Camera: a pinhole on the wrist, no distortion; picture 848 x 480 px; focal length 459.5 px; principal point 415.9 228.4 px. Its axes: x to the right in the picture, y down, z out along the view. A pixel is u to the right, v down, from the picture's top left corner.
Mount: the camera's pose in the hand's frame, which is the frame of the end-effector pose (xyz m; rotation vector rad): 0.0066 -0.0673 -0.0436 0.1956 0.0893 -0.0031
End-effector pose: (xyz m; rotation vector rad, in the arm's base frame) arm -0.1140 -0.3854 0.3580 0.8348 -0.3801 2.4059
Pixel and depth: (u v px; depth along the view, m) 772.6 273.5 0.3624
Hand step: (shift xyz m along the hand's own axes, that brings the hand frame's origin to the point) 0.3192 -0.1012 0.2923
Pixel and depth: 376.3 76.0 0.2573
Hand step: 0.0062 -0.2011 0.1932
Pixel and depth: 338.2 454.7 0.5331
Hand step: -0.0330 0.0862 0.5362
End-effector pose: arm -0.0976 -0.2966 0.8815 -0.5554 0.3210 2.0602
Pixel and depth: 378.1 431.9 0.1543
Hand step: 0.0084 -0.0303 0.1215
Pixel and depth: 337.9 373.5 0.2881
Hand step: -0.0156 -0.0343 0.2599
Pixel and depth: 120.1 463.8 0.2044
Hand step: -0.1052 -0.0050 0.1881
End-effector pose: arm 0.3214 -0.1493 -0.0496 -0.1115 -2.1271 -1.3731
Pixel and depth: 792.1 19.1 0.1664
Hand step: 0.1561 -0.1732 0.0922
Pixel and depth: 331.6 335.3 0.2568
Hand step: -0.0169 -0.0588 0.2231
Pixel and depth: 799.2 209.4 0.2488
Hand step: 0.2352 -0.1245 0.1790
